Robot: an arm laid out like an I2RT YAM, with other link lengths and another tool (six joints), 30 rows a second.
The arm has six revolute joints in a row. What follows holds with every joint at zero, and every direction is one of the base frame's. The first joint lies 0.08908 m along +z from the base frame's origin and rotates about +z. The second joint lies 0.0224 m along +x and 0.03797 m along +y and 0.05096 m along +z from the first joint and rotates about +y. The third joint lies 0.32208 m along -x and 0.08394 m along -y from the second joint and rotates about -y. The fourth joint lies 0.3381 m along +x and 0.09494 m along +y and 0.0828 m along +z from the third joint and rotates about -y. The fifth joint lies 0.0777 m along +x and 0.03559 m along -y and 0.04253 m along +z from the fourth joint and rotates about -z. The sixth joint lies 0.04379 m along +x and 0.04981 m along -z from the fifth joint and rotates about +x. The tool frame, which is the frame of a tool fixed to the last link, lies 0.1 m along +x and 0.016 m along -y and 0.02 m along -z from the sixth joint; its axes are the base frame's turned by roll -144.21, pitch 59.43 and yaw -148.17 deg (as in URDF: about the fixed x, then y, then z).
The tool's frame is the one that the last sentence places.
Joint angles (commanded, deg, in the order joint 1, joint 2, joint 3, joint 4, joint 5, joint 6), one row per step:
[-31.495, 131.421, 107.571, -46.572, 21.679, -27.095]
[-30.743, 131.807, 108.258, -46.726, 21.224, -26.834]
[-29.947, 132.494, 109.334, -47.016, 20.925, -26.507]
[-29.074, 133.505, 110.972, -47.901, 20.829, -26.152]
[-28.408, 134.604, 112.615, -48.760, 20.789, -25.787]
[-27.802, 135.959, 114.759, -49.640, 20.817, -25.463]
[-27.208, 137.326, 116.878, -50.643, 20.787, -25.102]
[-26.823, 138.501, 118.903, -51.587, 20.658, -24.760]
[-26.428, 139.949, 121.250, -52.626, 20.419, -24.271]
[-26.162, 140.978, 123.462, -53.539, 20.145, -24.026]
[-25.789, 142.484, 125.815, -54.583, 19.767, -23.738]
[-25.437, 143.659, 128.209, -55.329, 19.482, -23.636]
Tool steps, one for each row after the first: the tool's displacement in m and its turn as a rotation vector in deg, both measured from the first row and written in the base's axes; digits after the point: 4 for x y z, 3 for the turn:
[0.0077, 0.0062, -0.0001, 0.311, -0.471, 0.676]
[0.0163, 0.0122, -0.0007, 0.534, -0.852, 1.286]
[0.0253, 0.0186, -0.0012, 0.780, -0.837, 1.878]
[0.0328, 0.0231, -0.0027, 1.005, -0.749, 2.233]
[0.0415, 0.0262, -0.0034, 1.059, -0.803, 2.544]
[0.0496, 0.0298, -0.0048, 1.242, -0.759, 2.827]
[0.0562, 0.0318, -0.0049, 1.428, -0.889, 2.951]
[0.0635, 0.0339, -0.0061, 1.743, -1.092, 2.989]
[0.0701, 0.0348, -0.0035, 1.874, -1.560, 3.132]
[0.0771, 0.0372, -0.0057, 2.318, -1.674, 3.366]
[0.0849, 0.0388, -0.0035, 2.358, -2.256, 3.731]

